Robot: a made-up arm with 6 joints.
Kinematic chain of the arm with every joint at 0, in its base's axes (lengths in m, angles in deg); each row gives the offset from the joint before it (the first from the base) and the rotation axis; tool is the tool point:
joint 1: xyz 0 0 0.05 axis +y
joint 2: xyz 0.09 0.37 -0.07 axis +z
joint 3: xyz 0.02 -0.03 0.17 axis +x
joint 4: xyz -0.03 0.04 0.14 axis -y
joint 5: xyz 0 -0.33 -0.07 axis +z
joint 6: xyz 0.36 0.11 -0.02 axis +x
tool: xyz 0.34 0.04 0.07
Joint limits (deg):
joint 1: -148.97..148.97
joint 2: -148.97..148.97
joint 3: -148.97..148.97
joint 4: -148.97..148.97
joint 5: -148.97..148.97
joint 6: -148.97..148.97
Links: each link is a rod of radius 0.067 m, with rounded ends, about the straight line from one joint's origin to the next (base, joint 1, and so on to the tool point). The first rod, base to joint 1, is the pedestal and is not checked.
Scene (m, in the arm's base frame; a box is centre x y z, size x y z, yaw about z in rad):
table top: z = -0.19
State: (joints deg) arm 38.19 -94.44 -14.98 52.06 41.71 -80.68
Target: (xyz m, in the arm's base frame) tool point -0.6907 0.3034 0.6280
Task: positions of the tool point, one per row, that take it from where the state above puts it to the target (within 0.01 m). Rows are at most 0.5 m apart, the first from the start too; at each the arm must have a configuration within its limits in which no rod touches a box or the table.
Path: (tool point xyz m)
1: 0.4687 -0.0555 0.4679
2: 0.1401 -0.0316 0.7506
3: -0.2988 0.0940 0.8159
4: -0.6907 0.3034 0.6280

